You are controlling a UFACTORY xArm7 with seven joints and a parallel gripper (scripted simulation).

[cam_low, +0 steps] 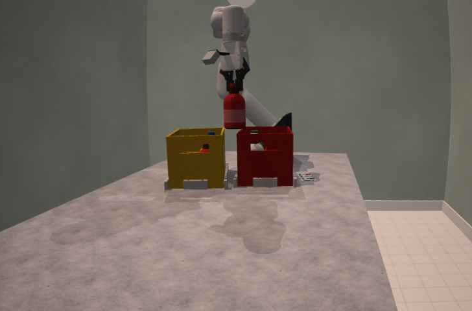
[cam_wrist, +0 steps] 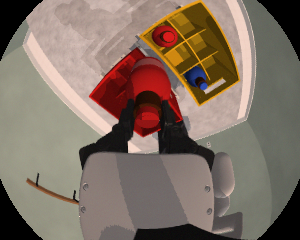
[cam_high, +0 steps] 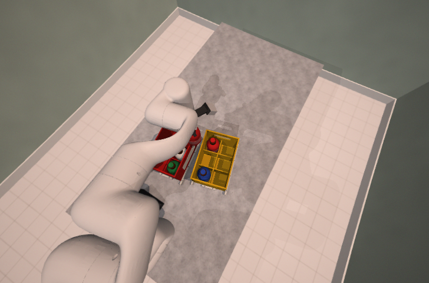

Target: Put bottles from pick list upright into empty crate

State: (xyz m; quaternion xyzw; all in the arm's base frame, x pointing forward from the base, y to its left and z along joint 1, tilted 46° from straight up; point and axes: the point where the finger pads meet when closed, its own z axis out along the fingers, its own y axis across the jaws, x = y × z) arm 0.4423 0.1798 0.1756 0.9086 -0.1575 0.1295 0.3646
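The white bottle lies 25 cm below my hand, 9 cm behind it and 4 cm to the left of it. Also, from my hand: blue bottle (25 cm below, 14 cm to the right, 10 cm behind); red crate (25 cm below, 10 cm behind, 8 cm to the left); yellow crate (25 cm below, 15 cm to the right).
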